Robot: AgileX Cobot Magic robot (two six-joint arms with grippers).
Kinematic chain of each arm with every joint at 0, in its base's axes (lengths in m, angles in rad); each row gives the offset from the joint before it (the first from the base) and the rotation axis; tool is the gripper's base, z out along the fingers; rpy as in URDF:
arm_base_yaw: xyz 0 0 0.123 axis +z
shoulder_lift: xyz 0 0 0 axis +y
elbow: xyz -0.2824 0 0.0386 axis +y
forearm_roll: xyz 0.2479 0 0.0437 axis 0.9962 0 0.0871
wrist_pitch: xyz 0 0 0 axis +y
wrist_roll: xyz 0.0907 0 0.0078 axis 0.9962 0 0.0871
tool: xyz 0 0 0 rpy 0 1.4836 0
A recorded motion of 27 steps. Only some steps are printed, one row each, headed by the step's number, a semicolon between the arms.
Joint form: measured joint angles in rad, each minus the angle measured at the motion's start. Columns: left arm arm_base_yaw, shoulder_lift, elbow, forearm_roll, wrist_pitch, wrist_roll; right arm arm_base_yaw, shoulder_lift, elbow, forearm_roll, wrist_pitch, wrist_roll.
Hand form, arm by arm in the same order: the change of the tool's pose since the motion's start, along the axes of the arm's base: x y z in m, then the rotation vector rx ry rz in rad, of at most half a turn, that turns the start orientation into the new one. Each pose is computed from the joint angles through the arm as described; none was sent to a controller.
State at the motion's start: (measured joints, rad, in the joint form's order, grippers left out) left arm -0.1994 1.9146 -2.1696 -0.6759 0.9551 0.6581; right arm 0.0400 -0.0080 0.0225 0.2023 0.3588 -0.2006
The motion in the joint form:
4: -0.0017 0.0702 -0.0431 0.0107 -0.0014 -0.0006; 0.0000 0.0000 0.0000 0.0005 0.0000 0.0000
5: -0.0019 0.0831 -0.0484 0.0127 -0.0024 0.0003; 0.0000 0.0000 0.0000 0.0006 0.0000 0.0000
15: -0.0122 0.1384 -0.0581 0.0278 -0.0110 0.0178; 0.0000 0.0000 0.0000 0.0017 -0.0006 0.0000
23: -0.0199 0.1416 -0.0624 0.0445 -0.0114 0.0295; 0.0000 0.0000 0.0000 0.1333 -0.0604 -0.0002
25: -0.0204 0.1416 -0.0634 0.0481 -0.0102 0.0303; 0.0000 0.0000 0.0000 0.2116 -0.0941 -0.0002
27: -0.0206 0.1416 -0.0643 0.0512 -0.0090 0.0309; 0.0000 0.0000 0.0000 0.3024 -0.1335 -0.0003
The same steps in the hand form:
4: 0.0189 -0.0039 -0.0183 0.0144 0.0239 0.0028; 0.0000 0.0000 0.0000 0.0005 0.0000 0.0000
5: 0.0225 -0.0046 -0.0226 0.0181 0.0297 0.0034; 0.0000 0.0000 0.0000 0.0006 0.0000 0.0000
15: 0.0370 -0.0113 -0.0452 0.0498 0.0537 -0.0053; 0.0000 0.0000 0.0001 0.0017 -0.0005 0.0000
23: 0.0370 -0.0140 -0.0461 0.0727 0.0413 -0.0131; 0.0012 0.0025 0.0062 0.1361 -0.0529 -0.0063
25: 0.0369 -0.0140 -0.0460 0.0767 0.0400 -0.0136; 0.0018 0.0033 0.0097 0.2162 -0.0813 -0.0131
27: 0.0368 -0.0139 -0.0460 0.0802 0.0390 -0.0138; 0.0024 0.0035 0.0137 0.3090 -0.1135 -0.0243

